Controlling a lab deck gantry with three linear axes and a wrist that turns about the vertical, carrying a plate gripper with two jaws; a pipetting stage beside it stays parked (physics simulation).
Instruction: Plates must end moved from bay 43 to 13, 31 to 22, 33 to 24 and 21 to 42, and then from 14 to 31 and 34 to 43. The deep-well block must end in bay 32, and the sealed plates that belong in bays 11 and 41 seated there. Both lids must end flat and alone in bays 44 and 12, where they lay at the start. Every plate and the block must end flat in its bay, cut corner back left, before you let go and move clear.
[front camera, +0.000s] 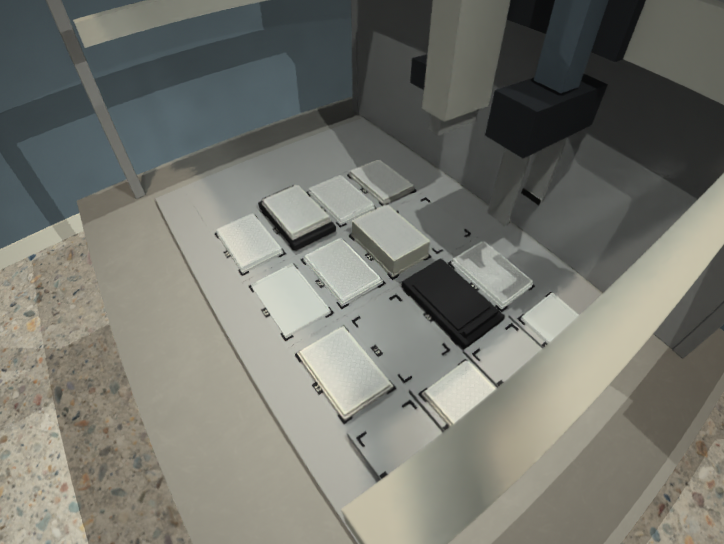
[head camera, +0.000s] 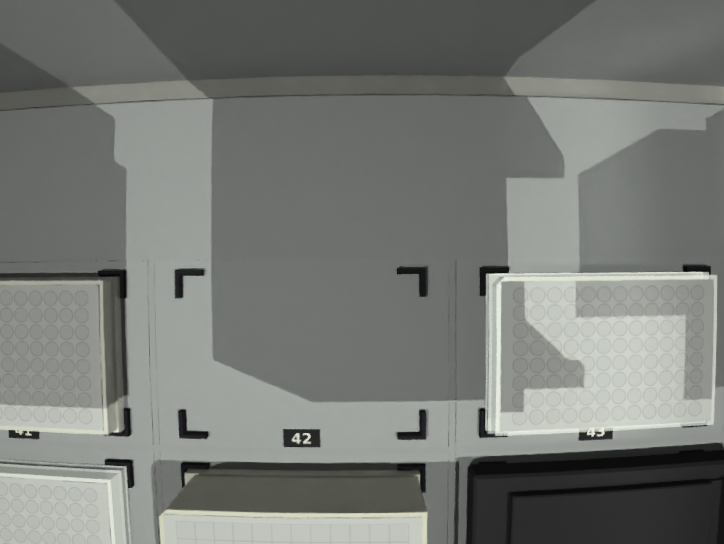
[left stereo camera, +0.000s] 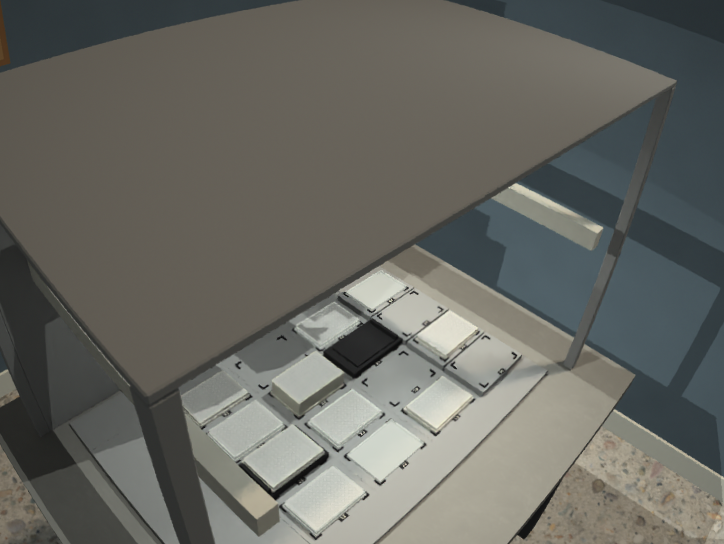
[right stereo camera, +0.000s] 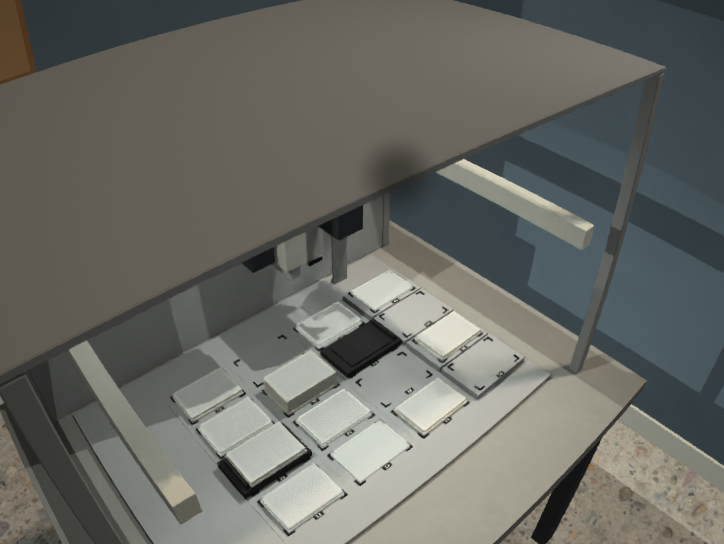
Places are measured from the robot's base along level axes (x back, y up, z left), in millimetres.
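Pixels of known places: gripper, fingertip midpoint: (front camera: 515, 207) (right stereo camera: 326, 271); robot's base, origin of the base link: (front camera: 216, 234) (left stereo camera: 316, 537) (right stereo camera: 289, 534).
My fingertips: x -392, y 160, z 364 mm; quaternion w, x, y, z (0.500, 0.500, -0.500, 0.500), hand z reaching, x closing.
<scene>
Ahead of a thing's pixels: the offset from my fingertips to its top centre. "spot": to the spot under its first point.
My gripper (front camera: 517, 209) (right stereo camera: 327, 270) is open and empty, raised behind bay 43. A clear plate @(dx +0, dy -146, dz +0 mm) (front camera: 493, 273) (head camera: 605, 353) (left stereo camera: 327, 324) (right stereo camera: 329, 322) lies in bay 43, partly shadowed, its cut corner back left. The deep-well block @(dx +164, dy -118, dz -107 mm) (front camera: 390, 233) (head camera: 298, 529) stands in bay 32. Plates lie in bay 31 @(spot: dx +319, dy -146, dz -111 mm) (front camera: 341, 198), bay 22 @(spot: dx +153, dy -146, dz -215 mm) (front camera: 344, 270), bay 13 @(spot: dx -9, dy -146, dz -324 mm) (front camera: 345, 372) and bay 24 @(spot: dx -132, dy -131, dz -217 mm) (front camera: 459, 391). A plate @(dx +328, dy -124, dz -214 mm) (front camera: 297, 209) sits on the black holder in bay 21. Sealed plates lie in bays 11 @(dx +328, dy -146, dz -321 mm) (front camera: 248, 242) and 41 @(dx +328, dy -146, dz +0 mm) (front camera: 381, 180). Flat lids lie in bays 12 @(dx +164, dy -152, dz -321 mm) (front camera: 290, 299) and 44 @(dx -164, dy -138, dz +0 mm) (front camera: 550, 317).
Bay 42 @(spot: dx +163, dy -160, dz +2 mm) (head camera: 301, 350) (front camera: 447, 216) is empty, as are bays 23 @(spot: dx -6, dy -160, dz -218 mm) (front camera: 400, 339), 34 (front camera: 509, 356) and 14 @(spot: dx -130, dy -146, dz -323 mm) (front camera: 397, 438). A black holder @(dx -4, dy -129, dz -106 mm) (front camera: 453, 301) (left stereo camera: 362, 348) without a plate fills bay 33. The pale pipetting stage (front camera: 465, 58) hangs beside the gripper.
</scene>
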